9 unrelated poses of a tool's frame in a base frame.
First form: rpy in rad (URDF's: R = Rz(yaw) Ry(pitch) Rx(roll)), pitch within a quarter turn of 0, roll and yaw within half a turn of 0; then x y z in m.
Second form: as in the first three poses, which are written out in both.
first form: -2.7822, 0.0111, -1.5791, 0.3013, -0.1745, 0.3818
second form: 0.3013, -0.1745, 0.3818, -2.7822, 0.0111, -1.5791
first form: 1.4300, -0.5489, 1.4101, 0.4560, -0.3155, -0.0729
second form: 0.4560, -0.3155, -0.0729, 1.4300, -0.5489, 1.4101
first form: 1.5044, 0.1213, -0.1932, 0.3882, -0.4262, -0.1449
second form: 0.3882, -0.4262, -0.1449, 1.5044, 0.1213, -0.1932
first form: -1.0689, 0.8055, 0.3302, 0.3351, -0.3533, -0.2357
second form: 0.3351, -0.3533, -0.2357, -1.0689, 0.8055, 0.3302
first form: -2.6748, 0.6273, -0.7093, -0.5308, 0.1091, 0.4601
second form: -0.5308, 0.1091, 0.4601, -2.6748, 0.6273, -0.7093
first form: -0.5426, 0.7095, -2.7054, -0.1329, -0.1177, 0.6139
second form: -0.1329, -0.1177, 0.6139, -0.5426, 0.7095, -2.7054
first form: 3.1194, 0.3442, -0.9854, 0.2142, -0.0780, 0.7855
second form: 0.2142, -0.0780, 0.7855, 3.1194, 0.3442, -0.9854
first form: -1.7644, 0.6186, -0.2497, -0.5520, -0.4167, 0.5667
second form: -0.5520, -0.4167, 0.5667, -1.7644, 0.6186, -0.2497
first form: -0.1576, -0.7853, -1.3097, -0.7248, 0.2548, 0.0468
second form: -0.7248, 0.2548, 0.0468, -0.1576, -0.7853, -1.3097
